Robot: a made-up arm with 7 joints. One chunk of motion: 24 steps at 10 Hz.
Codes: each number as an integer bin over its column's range. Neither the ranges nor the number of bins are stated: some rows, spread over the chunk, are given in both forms.
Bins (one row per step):
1: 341 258 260 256 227 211
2: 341 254 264 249 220 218
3: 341 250 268 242 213 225
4: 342 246 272 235 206 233
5: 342 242 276 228 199 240
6: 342 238 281 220 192 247
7: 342 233 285 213 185 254
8: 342 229 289 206 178 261
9: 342 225 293 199 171 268
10: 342 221 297 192 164 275
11: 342 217 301 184 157 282
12: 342 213 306 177 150 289
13: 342 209 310 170 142 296
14: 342 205 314 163 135 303
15: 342 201 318 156 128 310
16: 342 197 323 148 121 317
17: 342 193 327 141 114 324
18: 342 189 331 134 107 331
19: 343 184 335 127 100 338
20: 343 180 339 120 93 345
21: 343 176 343 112 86 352
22: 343 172 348 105 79 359
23: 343 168 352 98 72 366
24: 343 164 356 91 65 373
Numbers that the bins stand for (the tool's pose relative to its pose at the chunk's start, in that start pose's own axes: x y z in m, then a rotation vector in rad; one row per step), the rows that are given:
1: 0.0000 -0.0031 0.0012 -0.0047 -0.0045 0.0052
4: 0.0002 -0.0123 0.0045 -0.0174 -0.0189 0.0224
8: 0.0002 -0.0252 0.0092 -0.0350 -0.0381 0.0443
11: 0.0002 -0.0344 0.0125 -0.0484 -0.0525 0.0607
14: 0.0002 -0.0435 0.0160 -0.0611 -0.0675 0.0772
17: 0.0002 -0.0527 0.0196 -0.0745 -0.0819 0.0936
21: 0.0003 -0.0657 0.0240 -0.0921 -0.1011 0.1155
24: 0.0003 -0.0748 0.0275 -0.1048 -0.1155 0.1320
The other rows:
2: 0.0000 -0.0061 0.0023 -0.0089 -0.0093 0.0106
3: 0.0000 -0.0092 0.0034 -0.0132 -0.0141 0.0161
5: 0.0002 -0.0153 0.0056 -0.0217 -0.0237 0.0279
6: 0.0002 -0.0184 0.0070 -0.0265 -0.0285 0.0333
7: 0.0002 -0.0222 0.0081 -0.0308 -0.0333 0.0388
9: 0.0002 -0.0283 0.0103 -0.0393 -0.0429 0.0498
10: 0.0002 -0.0313 0.0114 -0.0435 -0.0477 0.0553
12: 0.0002 -0.0374 0.0138 -0.0526 -0.0573 0.0662
13: 0.0002 -0.0405 0.0149 -0.0569 -0.0627 0.0717
15: 0.0002 -0.0466 0.0171 -0.0654 -0.0723 0.0827
16: 0.0002 -0.0496 0.0185 -0.0702 -0.0771 0.0881
18: 0.0002 -0.0558 0.0207 -0.0787 -0.0867 0.0991
19: 0.0003 -0.0596 0.0218 -0.0830 -0.0915 0.1046
20: 0.0003 -0.0626 0.0229 -0.0872 -0.0963 0.1101
22: 0.0003 -0.0687 0.0253 -0.0963 -0.1059 0.1210
23: 0.0003 -0.0718 0.0264 -0.1005 -0.1107 0.1265

